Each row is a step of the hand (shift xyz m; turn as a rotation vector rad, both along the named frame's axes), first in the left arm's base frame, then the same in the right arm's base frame.
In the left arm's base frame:
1: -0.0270 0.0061 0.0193 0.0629 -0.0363 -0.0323
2: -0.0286 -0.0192 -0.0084 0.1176 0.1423 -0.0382
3: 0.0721 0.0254 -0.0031 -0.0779 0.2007 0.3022
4: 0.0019 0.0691 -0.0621 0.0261 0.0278 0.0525
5: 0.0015 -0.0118 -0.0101 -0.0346 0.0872 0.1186
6: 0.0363 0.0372 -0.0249 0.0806 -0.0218 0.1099
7: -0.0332 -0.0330 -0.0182 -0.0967 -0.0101 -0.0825
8: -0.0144 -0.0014 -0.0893 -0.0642 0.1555 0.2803
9: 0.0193 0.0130 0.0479 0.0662 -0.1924 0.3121
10: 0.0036 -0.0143 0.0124 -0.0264 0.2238 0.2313
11: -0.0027 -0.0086 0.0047 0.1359 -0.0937 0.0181
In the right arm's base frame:
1: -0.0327 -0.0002 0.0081 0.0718 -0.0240 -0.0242
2: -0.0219 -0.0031 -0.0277 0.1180 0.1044 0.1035
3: 0.0660 0.0043 0.0384 -0.2024 -0.0042 0.3109
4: 0.0250 0.0895 0.0013 0.0011 -0.0156 0.0630
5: 0.0059 -0.0035 -0.0140 -0.0834 0.0058 0.1260
6: 0.0421 0.0347 0.0186 0.0287 -0.1007 0.0899
7: -0.0216 -0.0069 -0.0448 -0.0536 0.0638 -0.0965
8: 0.0238 0.0549 -0.0678 -0.1794 -0.0295 0.2717
9: -0.0026 -0.0227 0.0481 -0.0621 -0.3481 0.1174
10: -0.0014 -0.0192 0.0008 -0.1271 0.0431 0.2937
11: -0.0041 -0.0088 -0.0031 0.1194 -0.1154 -0.0008

